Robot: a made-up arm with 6 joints. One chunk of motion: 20 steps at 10 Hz.
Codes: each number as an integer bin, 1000 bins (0 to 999) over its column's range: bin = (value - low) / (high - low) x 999, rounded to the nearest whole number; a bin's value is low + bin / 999 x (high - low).
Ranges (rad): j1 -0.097..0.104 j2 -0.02..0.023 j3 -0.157..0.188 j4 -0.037..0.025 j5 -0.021..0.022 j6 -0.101..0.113
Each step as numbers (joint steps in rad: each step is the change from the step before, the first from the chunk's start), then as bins.
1 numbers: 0.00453 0.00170 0.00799 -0.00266 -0.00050 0.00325
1 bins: 505 504 478 553 476 487
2 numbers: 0.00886 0.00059 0.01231 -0.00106 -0.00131 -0.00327
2 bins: 526 478 490 579 457 456
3 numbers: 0.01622 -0.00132 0.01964 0.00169 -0.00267 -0.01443
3 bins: 563 434 511 623 426 404
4 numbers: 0.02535 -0.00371 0.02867 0.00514 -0.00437 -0.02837
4 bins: 608 378 538 679 386 339
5 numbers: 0.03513 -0.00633 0.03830 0.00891 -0.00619 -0.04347
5 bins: 657 318 566 740 344 269
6 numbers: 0.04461 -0.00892 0.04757 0.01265 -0.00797 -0.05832
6 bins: 704 257 592 800 303 199
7 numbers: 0.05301 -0.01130 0.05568 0.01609 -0.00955 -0.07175
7 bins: 746 202 616 855 266 137
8 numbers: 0.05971 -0.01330 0.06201 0.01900 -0.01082 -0.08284
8 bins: 779 156 634 902 237 85
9 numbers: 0.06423 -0.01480 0.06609 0.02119 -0.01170 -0.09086
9 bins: 801 121 646 938 216 47
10 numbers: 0.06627 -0.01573 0.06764 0.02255 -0.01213 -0.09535
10 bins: 811 99 650 960 206 26
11 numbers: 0.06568 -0.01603 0.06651 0.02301 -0.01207 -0.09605
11 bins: 809 92 647 967 207 23
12 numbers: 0.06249 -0.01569 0.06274 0.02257 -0.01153 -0.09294
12 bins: 793 100 636 960 220 38
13 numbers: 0.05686 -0.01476 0.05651 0.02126 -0.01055 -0.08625
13 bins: 765 122 618 939 243 69
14 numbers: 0.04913 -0.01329 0.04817 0.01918 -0.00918 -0.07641
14 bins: 726 156 594 905 275 115
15 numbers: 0.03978 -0.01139 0.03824 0.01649 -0.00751 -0.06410
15 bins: 680 200 565 862 313 172
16 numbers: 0.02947 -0.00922 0.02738 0.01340 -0.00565 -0.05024
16 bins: 629 250 534 812 357 237
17 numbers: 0.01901 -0.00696 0.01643 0.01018 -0.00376 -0.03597
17 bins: 577 303 502 760 401 304
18 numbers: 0.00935 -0.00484 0.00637 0.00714 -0.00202 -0.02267
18 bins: 529 352 473 711 441 366
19 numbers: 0.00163 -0.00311 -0.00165 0.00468 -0.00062 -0.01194
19 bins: 490 392 450 672 473 416
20 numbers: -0.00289 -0.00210 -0.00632 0.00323 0.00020 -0.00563
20 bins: 468 416 436 648 493 445
